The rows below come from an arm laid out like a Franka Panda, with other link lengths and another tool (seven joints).
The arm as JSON. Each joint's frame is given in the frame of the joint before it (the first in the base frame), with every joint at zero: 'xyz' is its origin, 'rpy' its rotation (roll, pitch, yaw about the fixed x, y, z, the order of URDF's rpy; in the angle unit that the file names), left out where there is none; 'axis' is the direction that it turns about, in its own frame. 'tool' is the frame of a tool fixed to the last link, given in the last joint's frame.
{
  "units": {
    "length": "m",
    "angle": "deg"
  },
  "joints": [
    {
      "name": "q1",
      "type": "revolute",
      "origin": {
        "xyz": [
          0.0,
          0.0,
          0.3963
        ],
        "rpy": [
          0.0,
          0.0,
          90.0
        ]
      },
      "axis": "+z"
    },
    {
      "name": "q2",
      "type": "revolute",
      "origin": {
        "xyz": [
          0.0,
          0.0,
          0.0
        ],
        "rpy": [
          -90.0,
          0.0,
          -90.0
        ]
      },
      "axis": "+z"
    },
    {
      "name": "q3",
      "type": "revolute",
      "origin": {
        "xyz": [
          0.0,
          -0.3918,
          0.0
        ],
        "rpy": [
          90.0,
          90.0,
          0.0
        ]
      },
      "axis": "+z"
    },
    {
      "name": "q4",
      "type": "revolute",
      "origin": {
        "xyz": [
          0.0,
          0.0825,
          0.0
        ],
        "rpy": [
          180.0,
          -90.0,
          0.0
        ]
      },
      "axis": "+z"
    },
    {
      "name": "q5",
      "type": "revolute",
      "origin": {
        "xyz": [
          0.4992,
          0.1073,
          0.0
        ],
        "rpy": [
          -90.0,
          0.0,
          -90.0
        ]
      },
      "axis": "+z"
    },
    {
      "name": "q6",
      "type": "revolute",
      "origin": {
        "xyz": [
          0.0,
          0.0,
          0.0
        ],
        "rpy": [
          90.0,
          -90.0,
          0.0
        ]
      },
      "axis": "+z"
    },
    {
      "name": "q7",
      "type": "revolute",
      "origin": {
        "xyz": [
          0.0,
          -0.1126,
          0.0
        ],
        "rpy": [
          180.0,
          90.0,
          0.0
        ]
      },
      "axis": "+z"
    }
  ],
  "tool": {
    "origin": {
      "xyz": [
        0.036,
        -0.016,
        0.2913
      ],
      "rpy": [
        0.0,
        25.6,
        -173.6
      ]
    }
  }
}
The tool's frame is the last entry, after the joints.
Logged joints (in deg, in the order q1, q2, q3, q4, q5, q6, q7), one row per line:
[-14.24 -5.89 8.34 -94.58 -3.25 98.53 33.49]
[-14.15 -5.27 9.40 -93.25 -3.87 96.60 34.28]
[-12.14 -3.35 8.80 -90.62 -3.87 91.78 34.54]
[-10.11 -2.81 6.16 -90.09 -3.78 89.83 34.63]
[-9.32 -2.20 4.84 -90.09 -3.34 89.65 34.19]
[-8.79 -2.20 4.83 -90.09 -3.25 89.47 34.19]
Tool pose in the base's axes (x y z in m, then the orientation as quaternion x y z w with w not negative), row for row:
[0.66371 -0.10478 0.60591 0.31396 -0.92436 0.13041 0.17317]
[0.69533 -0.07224 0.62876 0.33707 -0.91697 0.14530 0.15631]
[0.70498 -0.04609 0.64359 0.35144 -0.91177 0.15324 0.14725]
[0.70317 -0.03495 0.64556 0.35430 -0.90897 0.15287 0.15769]
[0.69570 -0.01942 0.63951 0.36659 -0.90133 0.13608 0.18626]
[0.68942 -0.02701 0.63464 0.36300 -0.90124 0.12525 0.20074]
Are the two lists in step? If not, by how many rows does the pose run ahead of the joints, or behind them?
The pose runs 2 rows behind the joints: the pose in row i belongs to the joints in row i - 2.
